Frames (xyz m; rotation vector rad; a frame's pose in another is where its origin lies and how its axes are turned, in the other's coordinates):
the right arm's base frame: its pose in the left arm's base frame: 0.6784 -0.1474 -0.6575 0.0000 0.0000 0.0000
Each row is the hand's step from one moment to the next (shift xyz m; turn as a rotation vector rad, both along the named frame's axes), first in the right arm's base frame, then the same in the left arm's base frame.
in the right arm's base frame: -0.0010 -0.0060 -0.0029 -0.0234 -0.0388 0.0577
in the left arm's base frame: -0.0010 -0.0060 -0.0029 -0.0234 -0.0388 0.0577
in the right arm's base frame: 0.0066 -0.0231 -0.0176 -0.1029 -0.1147 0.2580
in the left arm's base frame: 0.0066 -0.0231 -0.0176 -0.1029 -0.1147 0.2580
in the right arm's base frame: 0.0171 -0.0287 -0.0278 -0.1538 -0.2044 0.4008
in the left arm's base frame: 0.0171 -0.0287 -0.0278 -0.1538 -0.2044 0.4008
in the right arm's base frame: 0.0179 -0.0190 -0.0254 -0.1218 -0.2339 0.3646
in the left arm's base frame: 0.0179 -0.0190 -0.0254 -0.1218 -0.2339 0.3646
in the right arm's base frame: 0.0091 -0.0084 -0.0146 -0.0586 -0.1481 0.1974
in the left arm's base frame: 0.0091 -0.0084 -0.0146 -0.0586 -0.1481 0.1974
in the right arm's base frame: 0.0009 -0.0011 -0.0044 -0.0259 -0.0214 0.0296
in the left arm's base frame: 0.0009 -0.0011 -0.0044 -0.0259 -0.0214 0.0296
